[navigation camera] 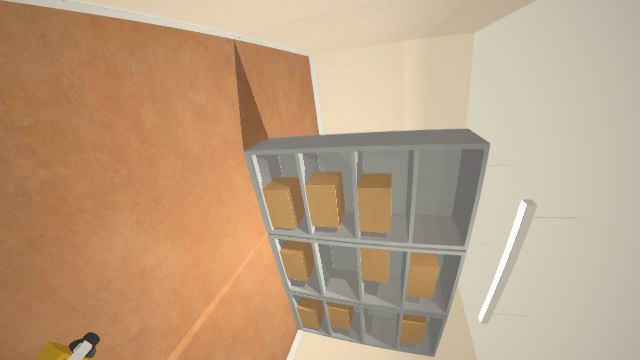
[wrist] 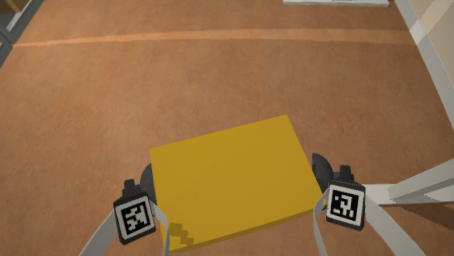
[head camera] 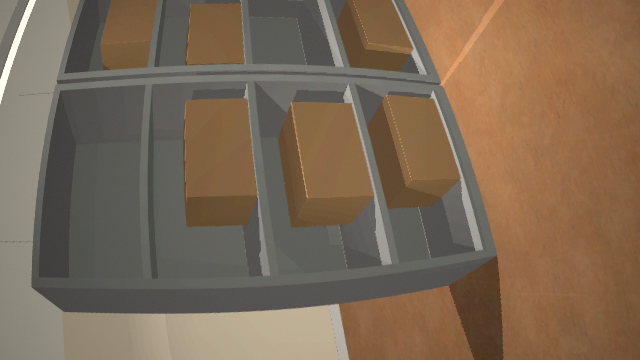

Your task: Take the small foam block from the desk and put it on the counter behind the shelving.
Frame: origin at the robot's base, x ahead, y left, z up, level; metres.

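Where they show: gripper, fingertip midpoint: (wrist: 237, 177).
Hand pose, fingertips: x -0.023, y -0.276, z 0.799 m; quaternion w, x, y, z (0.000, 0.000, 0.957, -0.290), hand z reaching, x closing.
After its pixels a point has its place.
The small foam block, a yellow slab (wrist: 235, 175) {x -0.021, y -0.267, z 0.841 m} (navigation camera: 51, 352) {x 0.012, y -0.229, z 0.821 m}, is held between the two fingers of my gripper (wrist: 237, 177) {x -0.023, y -0.276, z 0.799 m} in the wrist view, tilted a little, with floor seen beyond it. The fingers press on its left and right sides. In the navigation view a corner of the block and one fingertip show at the bottom left edge. The grey shelving (head camera: 265, 297) {x 1.701, y -0.576, z 0.986 m} (navigation camera: 370, 140) {x 1.675, y -0.574, z 1.100 m} (wrist: 4, 39) {x 1.430, y -1.459, z 0.076 m} has open compartments, several with brown boxes. The shelving hides what is behind it. The counter and the desk cannot be made out.
Orange-brown floor (head camera: 560, 175) {x 0.993, y -0.627, z 0.000 m} (navigation camera: 150, 150) {x 0.764, y -0.210, z 0.001 m} (wrist: 225, 80) {x -0.007, y -1.000, z 0.000 m} lies beside the shelving, with a pale stripe across it. A cream wall (navigation camera: 365, 90) {x 3.705, y -0.469, z 0.879 m} stands past the shelving's end. Pale bars (wrist: 425, 182) {x -0.633, y -0.354, z 0.241 m} show at the wrist view's right, and a white-edged object (wrist: 335, 3) {x -0.751, y -1.562, z 0.015 m} at its top.
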